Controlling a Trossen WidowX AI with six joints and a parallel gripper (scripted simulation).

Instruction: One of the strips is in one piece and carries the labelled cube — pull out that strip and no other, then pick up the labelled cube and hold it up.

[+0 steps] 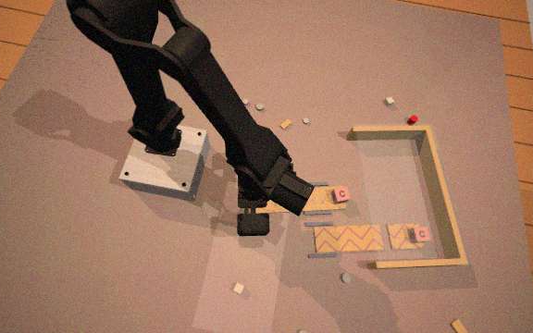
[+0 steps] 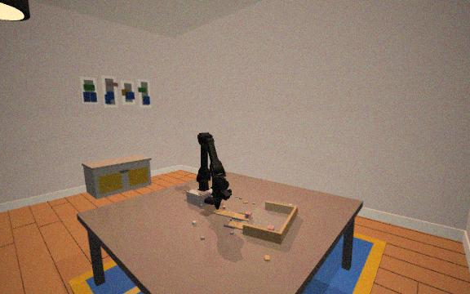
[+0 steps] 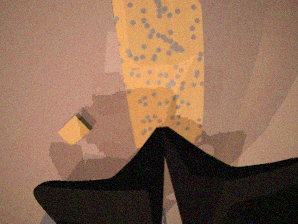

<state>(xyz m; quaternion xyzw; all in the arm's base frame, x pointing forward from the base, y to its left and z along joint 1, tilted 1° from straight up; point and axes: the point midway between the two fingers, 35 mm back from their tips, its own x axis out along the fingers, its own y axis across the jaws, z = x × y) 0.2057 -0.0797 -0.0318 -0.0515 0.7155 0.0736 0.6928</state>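
The dotted strip is 100 mm ahead of my gripper tip, 20 mm to the left of it and 10 mm below it. From my gripper tip the other things lie so: red cylinder 380 mm ahead, 280 mm to the left.
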